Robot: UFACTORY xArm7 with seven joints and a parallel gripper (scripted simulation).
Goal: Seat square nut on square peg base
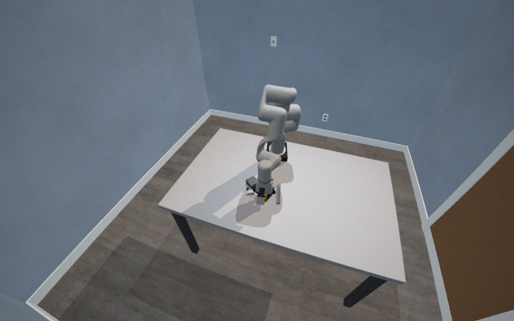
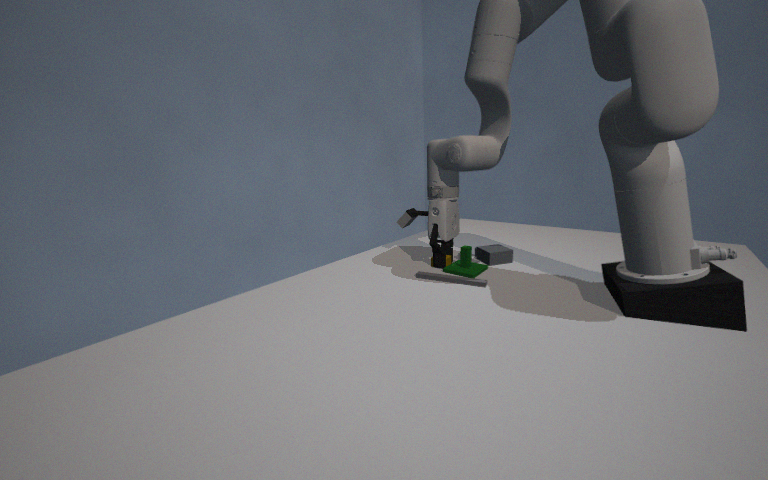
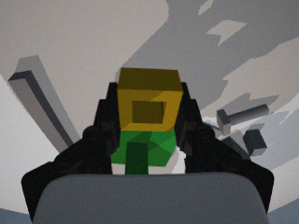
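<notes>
My hand is 60 mm past the green base and 10 mm to the right of it. Round my hand: bolt (10 mm behind, 80 mm to the right, 10 mm below); then grey block (100 mm behind, 100 mm to the right, 10 mm below); then long grey bar (60 mm behind, 90 mm to the left, 20 mm below).
</notes>
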